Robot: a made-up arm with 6 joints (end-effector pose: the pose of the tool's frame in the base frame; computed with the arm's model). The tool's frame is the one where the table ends.
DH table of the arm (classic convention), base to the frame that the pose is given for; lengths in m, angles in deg. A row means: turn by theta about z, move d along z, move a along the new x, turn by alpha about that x. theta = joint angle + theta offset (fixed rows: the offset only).
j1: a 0  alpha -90  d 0.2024  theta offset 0
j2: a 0.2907  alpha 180  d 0  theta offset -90
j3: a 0  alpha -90  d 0  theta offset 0
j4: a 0  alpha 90  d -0.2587  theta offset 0
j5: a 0  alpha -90  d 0.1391  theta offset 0
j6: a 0  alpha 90  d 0  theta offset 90
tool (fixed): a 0  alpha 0  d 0  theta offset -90
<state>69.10 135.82 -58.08 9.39 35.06 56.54</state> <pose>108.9 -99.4 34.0 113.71 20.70 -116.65</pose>
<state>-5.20 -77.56 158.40 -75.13 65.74 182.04</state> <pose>-541.1 13.4 125.9 140.12 28.13 -97.55</pose>
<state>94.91 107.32 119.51 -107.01 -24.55 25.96</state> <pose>-88.3 552.9 40.5 74.49 -18.11 119.62</pose>
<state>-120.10 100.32 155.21 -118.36 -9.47 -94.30</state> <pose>-211.1 -495.9 291.6 -160.78 -58.41 -104.05</pose>
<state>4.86 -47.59 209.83 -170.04 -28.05 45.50</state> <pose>-305.0 111.6 151.2 142.45 74.20 22.24</pose>
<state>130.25 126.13 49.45 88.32 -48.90 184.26</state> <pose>-274.5 330.6 -188.7 13.27 40.15 50.04</pose>
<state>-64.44 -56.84 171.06 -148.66 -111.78 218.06</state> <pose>-95.8 475.7 218.0 -16.91 14.86 -34.46</pose>
